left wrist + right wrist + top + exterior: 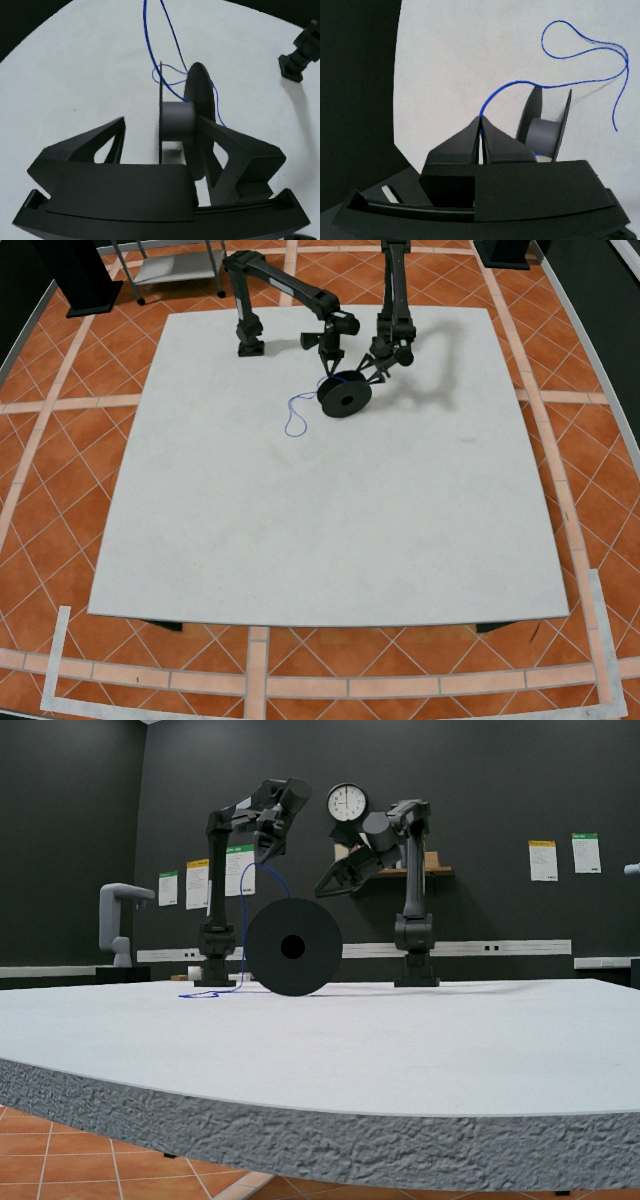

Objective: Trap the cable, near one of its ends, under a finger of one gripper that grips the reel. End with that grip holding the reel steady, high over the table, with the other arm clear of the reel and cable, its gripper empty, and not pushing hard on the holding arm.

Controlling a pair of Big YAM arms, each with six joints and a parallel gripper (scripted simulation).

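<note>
Right now my left hand is 11 cm above the black reel, 6 cm to the left of it and 1 cm past it.
</note>
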